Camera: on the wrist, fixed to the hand. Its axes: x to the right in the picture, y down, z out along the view.
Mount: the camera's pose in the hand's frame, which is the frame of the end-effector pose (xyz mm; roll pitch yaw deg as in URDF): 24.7 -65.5 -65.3 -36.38 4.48 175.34
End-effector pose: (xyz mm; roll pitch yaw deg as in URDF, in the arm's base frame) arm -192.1 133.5 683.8 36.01 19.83 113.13
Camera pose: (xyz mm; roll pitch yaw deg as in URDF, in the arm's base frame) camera -175.6 132.1 589.5 -69.97 -18.81 -73.63
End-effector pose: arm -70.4 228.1 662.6 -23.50 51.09 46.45
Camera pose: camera -15.4 161.0 622.2 -10.09 -45.07 -137.05
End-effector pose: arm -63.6 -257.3 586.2 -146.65 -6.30 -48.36
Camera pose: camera -39.8 -255.7 678.9 111.08 5.07 138.01
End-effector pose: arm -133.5 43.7 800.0 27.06 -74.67 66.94
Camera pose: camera -71.4 116.5 800.6 -87.40 75.23 -138.03
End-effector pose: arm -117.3 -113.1 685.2 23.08 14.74 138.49
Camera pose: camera -95.9 -85.8 596.0 -57.83 -12.36 -47.69
